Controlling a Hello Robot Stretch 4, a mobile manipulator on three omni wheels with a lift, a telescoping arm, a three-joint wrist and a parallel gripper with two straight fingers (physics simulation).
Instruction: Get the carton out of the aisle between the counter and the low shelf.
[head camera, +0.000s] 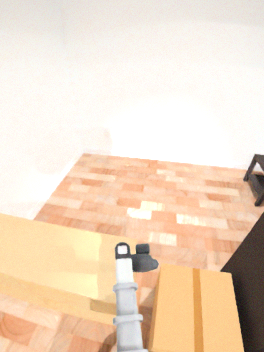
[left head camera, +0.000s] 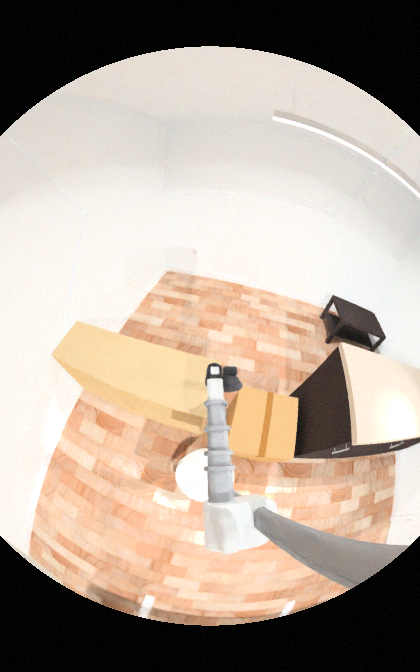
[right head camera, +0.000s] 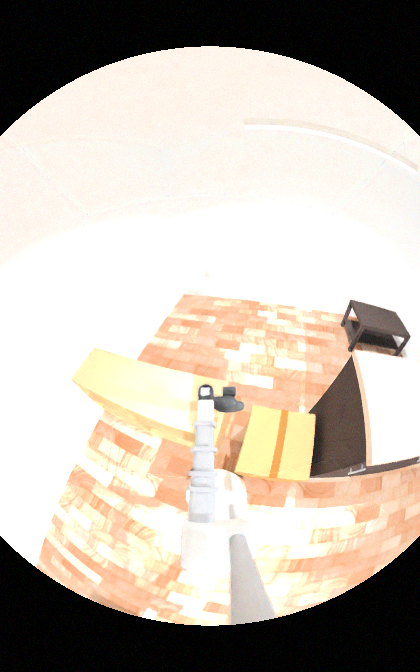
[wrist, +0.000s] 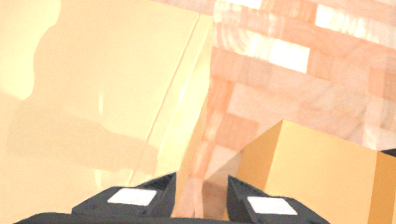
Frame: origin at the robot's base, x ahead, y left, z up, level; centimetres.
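Where they show: gripper, between the fingertips: (wrist: 201, 189).
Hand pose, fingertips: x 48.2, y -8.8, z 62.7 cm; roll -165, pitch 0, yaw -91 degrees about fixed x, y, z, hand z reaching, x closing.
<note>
After its pixels a point has its place.
The tan carton (head camera: 220, 310) {y -52.6, x 28.7, z 37.9 cm} (left head camera: 245, 420) (right head camera: 297, 445) (wrist: 320, 170) {y -32.2, x 51.3, z 37.9 cm}, with a darker tape strip, stands upright on the floor between the pale yellow low shelf (head camera: 50, 255) {y 41.4, x 61.9, z 58.3 cm} (left head camera: 135, 365) (right head camera: 135, 382) (wrist: 100, 60) {y 4.1, x 61.9, z 58.3 cm} on the left and the dark-sided counter (head camera: 252, 285) {y -71.7, x 35.3, z 49.0 cm} (left head camera: 325, 405) (right head camera: 340, 430) on the right. It is close against the counter's side; a narrow strip of floor separates it from the shelf. My gripper (wrist: 201, 189) {y -8.8, x 48.2, z 62.7 cm} is open and empty, tilted downward above that gap, apart from the carton. In the head views the arm and wrist hide its fingertips.
A small dark table (left head camera: 357, 312) (right head camera: 377, 317) stands beyond the counter near the back right. White walls close off the left and back. My white round base (left head camera: 192, 475) is at the near end of the aisle. The arm extends over the shelf's right end.
</note>
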